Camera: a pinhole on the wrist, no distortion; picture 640 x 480 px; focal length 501.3 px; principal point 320.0 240.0 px. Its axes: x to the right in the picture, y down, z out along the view. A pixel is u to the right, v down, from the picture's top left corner.
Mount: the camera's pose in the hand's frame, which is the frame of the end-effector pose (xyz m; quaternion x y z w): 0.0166 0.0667 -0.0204 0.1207 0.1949 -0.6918 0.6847
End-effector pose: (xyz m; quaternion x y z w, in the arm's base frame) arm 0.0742 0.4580 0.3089 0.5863 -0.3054 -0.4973 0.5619
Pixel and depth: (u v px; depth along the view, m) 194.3 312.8 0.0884
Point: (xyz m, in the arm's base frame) 0.0343 0.3897 0.3546
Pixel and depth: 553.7 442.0 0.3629
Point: -0.1126 0.2487 0.0574
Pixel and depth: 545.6 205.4 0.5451
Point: -0.3343 0.3764 -0.0284
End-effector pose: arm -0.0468 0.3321 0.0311 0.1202 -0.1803 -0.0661 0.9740
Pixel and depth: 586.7 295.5 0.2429
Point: -0.0521 0.1431 0.1375
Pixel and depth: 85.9 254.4 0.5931
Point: -0.1782 0.2384 0.6501
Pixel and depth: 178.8 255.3 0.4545
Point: -0.1357 0.2107 0.4530
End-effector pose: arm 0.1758 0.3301 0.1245 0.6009 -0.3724 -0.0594 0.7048
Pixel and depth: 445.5 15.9 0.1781
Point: 0.0853 0.2379 0.0572
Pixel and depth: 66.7 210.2 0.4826
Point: -0.1303 -0.0906 0.2126
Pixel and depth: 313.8 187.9 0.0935
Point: 0.1390 0.2767 0.1559
